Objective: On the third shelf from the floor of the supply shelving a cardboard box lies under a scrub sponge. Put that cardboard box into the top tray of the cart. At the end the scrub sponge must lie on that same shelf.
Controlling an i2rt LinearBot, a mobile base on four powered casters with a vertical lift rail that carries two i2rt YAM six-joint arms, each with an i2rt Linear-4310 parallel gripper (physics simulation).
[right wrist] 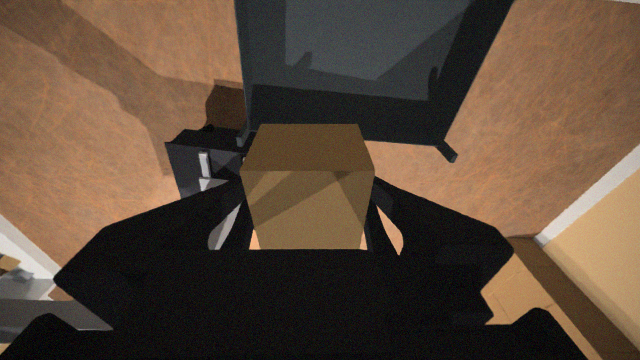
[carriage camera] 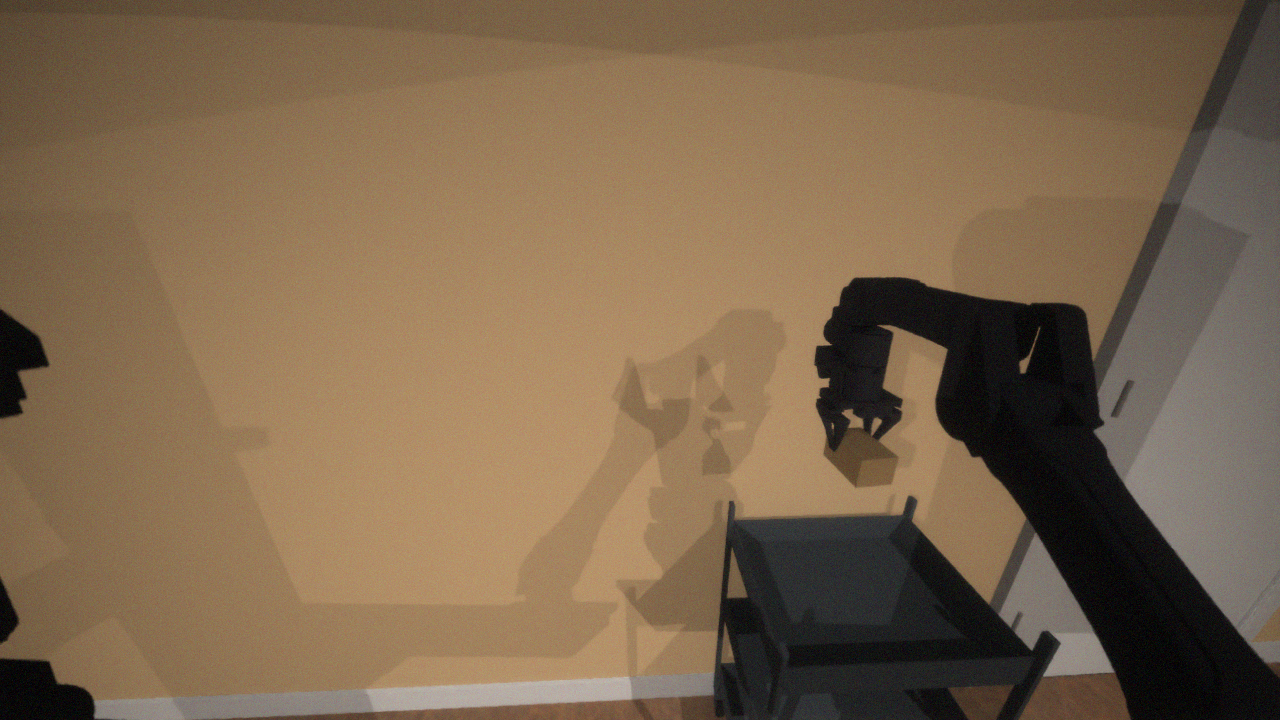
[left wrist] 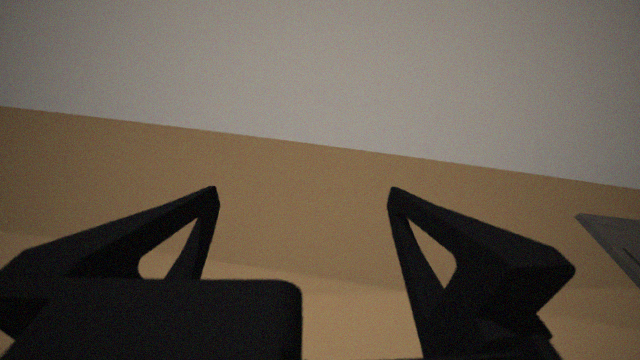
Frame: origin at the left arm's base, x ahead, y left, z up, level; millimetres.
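Seen in the pictures: left gripper, fingertip midpoint: [left wrist: 304, 195]; right gripper, fingertip midpoint: [right wrist: 309, 178] [carriage camera: 850, 448].
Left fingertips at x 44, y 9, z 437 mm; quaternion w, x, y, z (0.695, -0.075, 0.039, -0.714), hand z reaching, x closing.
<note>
Pixels of each thing's top centre, then the offset from my left fingertips to it. "*": a spot on its surface instead.
- brown cardboard box, top centre: [right wrist: 309, 235] [carriage camera: 861, 442] 423 mm ahead, 664 mm right, 369 mm down
- dark grey cart, surface spot: [carriage camera: 904, 667] * 312 mm ahead, 749 mm right, 733 mm down
The brown cardboard box [carriage camera: 861, 460] [right wrist: 308, 200] is held between the fingers of my right gripper [carriage camera: 857, 433] [right wrist: 309, 178]. It hangs in the air above the far end of the cart in the carriage view. The dark grey cart [carriage camera: 904, 667] [right wrist: 345, 117] stands at the lower right of that view, its top tray [carriage camera: 841, 577] [right wrist: 350, 45] holding no object that I can see. In the right wrist view the tray lies beyond the box, at the top. My left gripper [left wrist: 304, 195] is open and empty, facing a wall. The scrub sponge and the third shelf cannot be made out.
A tan wall [carriage camera: 402, 313] stands behind the cart. A grey-white cabinet [carriage camera: 1190, 376] with handles is at the right of the carriage view. My own dark base [right wrist: 187, 160] shows left of the box in the right wrist view. A grey panel [left wrist: 617, 240] shows at the left wrist view's right edge.
</note>
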